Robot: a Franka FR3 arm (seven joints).
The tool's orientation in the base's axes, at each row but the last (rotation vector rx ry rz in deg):
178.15 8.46 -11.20
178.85 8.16 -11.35
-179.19 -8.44 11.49
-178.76 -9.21 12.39
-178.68 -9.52 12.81
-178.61 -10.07 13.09
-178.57 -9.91 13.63
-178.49 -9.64 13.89
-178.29 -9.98 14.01
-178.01 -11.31 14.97
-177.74 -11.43 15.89
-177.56 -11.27 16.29
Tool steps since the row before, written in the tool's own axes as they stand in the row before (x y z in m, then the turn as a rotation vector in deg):
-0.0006 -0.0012 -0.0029 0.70 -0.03 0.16
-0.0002 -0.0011 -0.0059 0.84 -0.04 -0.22
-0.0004 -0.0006 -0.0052 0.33 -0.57 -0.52
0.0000 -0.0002 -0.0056 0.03 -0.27 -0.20
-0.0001 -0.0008 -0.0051 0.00 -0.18 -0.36
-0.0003 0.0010 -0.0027 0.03 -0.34 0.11
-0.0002 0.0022 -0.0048 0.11 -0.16 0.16
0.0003 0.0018 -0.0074 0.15 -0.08 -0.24
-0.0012 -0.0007 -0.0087 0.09 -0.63 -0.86
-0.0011 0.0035 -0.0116 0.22 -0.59 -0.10
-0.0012 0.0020 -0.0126 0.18 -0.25 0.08
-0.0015 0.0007 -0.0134 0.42 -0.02 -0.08
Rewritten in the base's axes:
-0.0003 0.0012 0.0029 0.67 0.09 -0.25
0.0004 0.0012 0.0059 0.85 0.12 0.11
0.0002 0.0006 0.0052 0.34 0.60 0.48
0.0008 0.0002 0.0055 0.03 0.27 0.20
0.0005 0.0008 0.0051 0.03 0.18 0.36
0.0002 -0.0010 0.0027 -0.02 0.34 -0.11
0.0008 -0.0022 0.0047 0.07 0.17 -0.17
0.0016 -0.0018 0.0072 0.18 0.09 0.22
0.0001 0.0005 0.0088 0.15 0.63 0.85
0.0013 -0.0037 0.0115 0.16 0.61 0.08
0.0013 -0.0023 0.0125 0.13 0.27 -0.10
0.0011 -0.0010 0.0134 0.42 0.07 0.00

